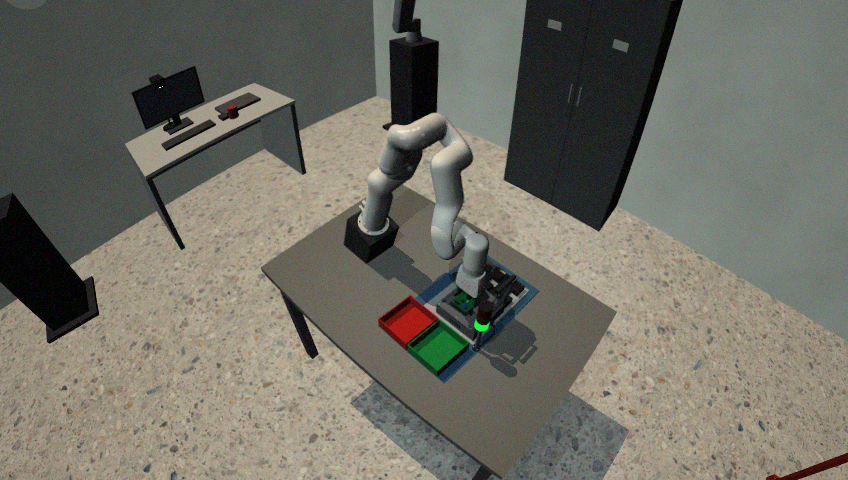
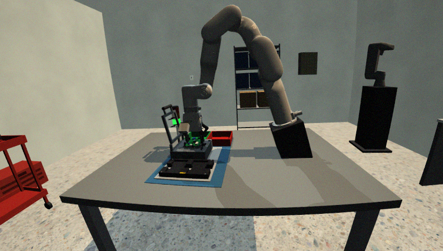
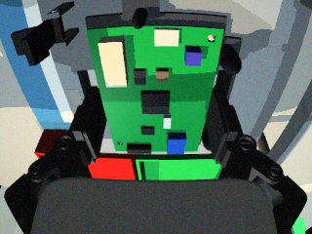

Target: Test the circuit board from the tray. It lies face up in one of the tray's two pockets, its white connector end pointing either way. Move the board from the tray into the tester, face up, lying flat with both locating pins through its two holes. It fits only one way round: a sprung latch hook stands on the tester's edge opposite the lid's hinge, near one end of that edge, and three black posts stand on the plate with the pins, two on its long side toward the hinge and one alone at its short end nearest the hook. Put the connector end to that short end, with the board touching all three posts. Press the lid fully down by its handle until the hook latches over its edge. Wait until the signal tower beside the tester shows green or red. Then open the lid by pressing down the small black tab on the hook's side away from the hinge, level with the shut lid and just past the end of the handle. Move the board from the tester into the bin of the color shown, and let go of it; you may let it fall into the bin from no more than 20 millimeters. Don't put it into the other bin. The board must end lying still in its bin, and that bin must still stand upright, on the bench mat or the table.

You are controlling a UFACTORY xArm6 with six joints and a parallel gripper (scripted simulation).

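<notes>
My hand is 2 cm above the tester plate, 1 cm to the right of it and 1 cm short of it. Also, from my hand: green circuit board 1 cm below; then tester lid 12 cm ahead, 10 cm above, 1 cm to the left; then black latch hook 6 cm behind, 5 cm to the left.
</notes>
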